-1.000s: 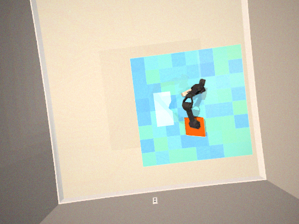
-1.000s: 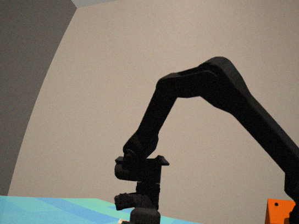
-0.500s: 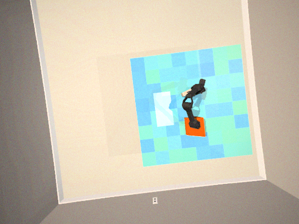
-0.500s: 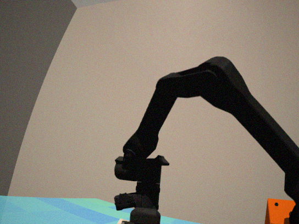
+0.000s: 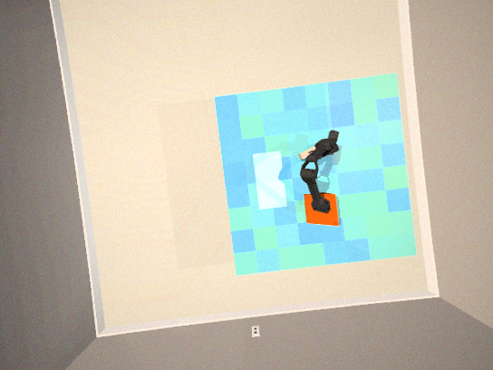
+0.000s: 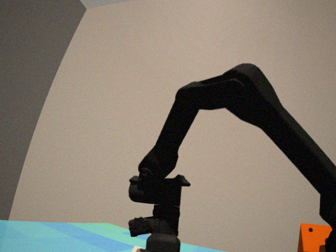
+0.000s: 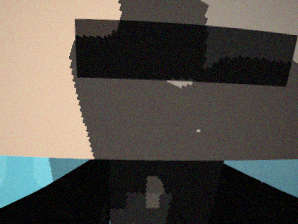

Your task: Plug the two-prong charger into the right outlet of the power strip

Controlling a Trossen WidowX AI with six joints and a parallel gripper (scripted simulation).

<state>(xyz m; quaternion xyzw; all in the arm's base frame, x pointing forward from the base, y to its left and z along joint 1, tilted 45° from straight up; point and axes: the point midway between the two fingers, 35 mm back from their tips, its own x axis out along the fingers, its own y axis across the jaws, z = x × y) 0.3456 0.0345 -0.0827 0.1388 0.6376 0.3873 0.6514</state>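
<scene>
Right now my gripper tip is 20 mm short of the dark grey charger, 10 mm to the right of it and 10 mm below it.
</scene>
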